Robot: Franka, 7 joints.
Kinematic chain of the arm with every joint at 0, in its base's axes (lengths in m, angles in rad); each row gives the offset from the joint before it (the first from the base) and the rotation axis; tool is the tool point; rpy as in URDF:
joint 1: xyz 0 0 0.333 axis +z
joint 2: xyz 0 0 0 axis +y
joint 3: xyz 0 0 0.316 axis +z
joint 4: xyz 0.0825 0 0 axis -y
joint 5: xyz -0.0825 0 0.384 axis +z
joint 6: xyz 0 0 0 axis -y
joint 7: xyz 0.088 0 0 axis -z
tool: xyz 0 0 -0.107 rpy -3.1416 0 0
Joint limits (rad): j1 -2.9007..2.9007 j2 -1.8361..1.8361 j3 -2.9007..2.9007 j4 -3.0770..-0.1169 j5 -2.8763..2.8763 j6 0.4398..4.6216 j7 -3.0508..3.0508
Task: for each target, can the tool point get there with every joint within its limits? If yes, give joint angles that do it. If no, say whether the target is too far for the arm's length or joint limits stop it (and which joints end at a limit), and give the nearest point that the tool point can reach.
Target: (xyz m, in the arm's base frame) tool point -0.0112 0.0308 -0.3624
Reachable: no: joint limits stop it (at a limit: joint 2) | nearest point -0.0196 0.0538 -0.3103 | short by 0.058 m
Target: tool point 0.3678 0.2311 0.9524
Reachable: yes | joints -1.5840 -0.1374 2.0494 -1.2506 0.2631 3.9240 -2.5743
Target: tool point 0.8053 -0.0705 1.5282
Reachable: no: too far | nearest point 0.4788 -0.0419 1.0436 | short by 0.585 m
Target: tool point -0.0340 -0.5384 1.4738
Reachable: no: too far | nearest point -0.0231 -0.3660 1.1085 | short by 0.404 m
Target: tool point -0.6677 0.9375 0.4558
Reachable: no: too far | nearest point -0.4949 0.6948 0.4240 | short by 0.300 m
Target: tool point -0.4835 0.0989 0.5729
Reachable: yes | joints -1.6876 0.9654 -2.1360 -2.1249 -1.9098 3.0803 -1.8293
